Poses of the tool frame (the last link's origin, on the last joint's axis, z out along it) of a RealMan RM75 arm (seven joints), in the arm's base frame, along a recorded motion.
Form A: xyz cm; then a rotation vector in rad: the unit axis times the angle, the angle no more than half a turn.
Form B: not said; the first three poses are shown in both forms.
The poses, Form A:
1: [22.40, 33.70, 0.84, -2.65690, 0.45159, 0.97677]
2: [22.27, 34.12, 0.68, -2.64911, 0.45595, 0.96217]
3: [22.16, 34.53, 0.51, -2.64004, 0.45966, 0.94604]
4: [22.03, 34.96, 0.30, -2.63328, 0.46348, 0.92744]
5: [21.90, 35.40, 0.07, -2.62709, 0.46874, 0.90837]
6: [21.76, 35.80, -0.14, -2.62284, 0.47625, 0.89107]
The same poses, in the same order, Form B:
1: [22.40, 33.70, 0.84, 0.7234, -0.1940, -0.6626, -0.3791, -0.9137, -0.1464]
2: [22.27, 34.12, 0.68, 0.7275, -0.1951, -0.6578, -0.3856, -0.9093, -0.1568]
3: [22.16, 34.53, 0.51, 0.7321, -0.1955, -0.6525, -0.3921, -0.9043, -0.1690]
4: [22.03, 34.96, 0.30, 0.7380, -0.1970, -0.6454, -0.3979, -0.8995, -0.1805]
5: [21.90, 35.40, 0.07, 0.7438, -0.1998, -0.6378, -0.4041, -0.8945, -0.1911]
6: [21.76, 35.80, -0.14, 0.7486, -0.2047, -0.6307, -0.4106, -0.8899, -0.1986]
